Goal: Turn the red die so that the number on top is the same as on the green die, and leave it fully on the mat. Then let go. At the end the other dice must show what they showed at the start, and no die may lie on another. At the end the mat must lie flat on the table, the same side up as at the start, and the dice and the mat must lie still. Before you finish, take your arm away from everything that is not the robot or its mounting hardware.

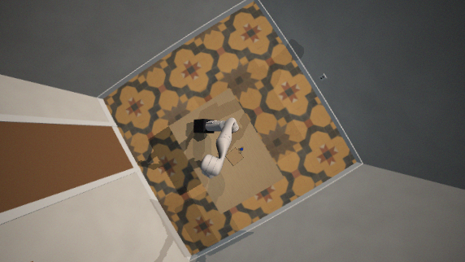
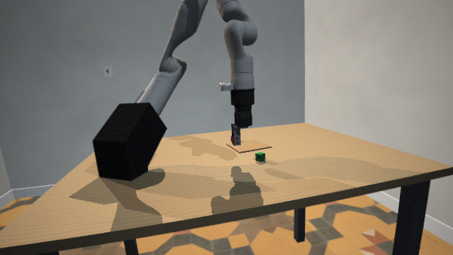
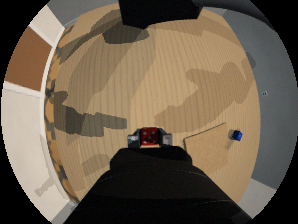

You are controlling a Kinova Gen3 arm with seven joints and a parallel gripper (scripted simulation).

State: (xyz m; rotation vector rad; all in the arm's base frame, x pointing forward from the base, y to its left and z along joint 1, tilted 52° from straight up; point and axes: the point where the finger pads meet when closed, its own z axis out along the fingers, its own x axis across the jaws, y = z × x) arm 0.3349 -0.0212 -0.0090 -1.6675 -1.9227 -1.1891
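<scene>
Now: hand 180 mm to the right of the tan mat, 80 mm above it and 30 mm short of it. Round my hand: blue die (270 mm to the left, 70 mm below, 30 mm behind); then red die (10 mm below); then green die (80 mm ahead, 70 mm below).
</scene>
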